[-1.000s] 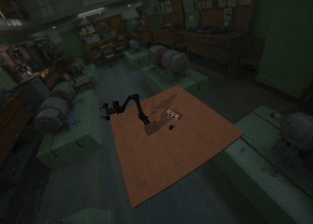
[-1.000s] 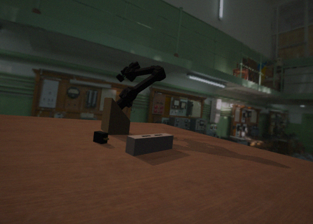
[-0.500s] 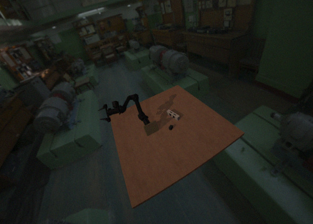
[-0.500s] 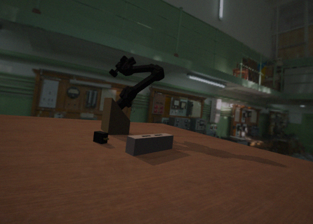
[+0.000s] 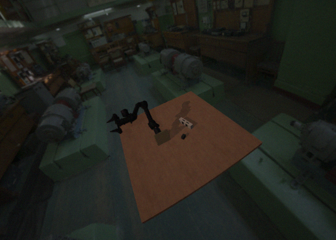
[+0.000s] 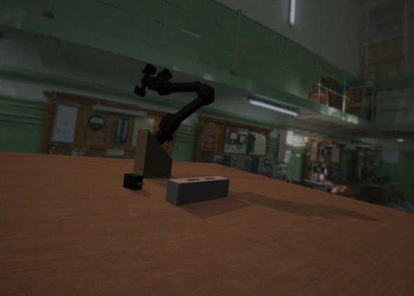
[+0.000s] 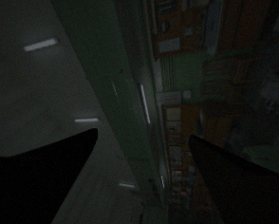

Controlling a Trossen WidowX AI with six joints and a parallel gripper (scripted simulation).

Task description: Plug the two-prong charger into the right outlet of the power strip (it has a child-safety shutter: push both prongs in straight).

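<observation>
Right now my gripper tip is 650 mm short of the two-prong charger, 60 mm to the left of it and 470 mm above it.
</observation>
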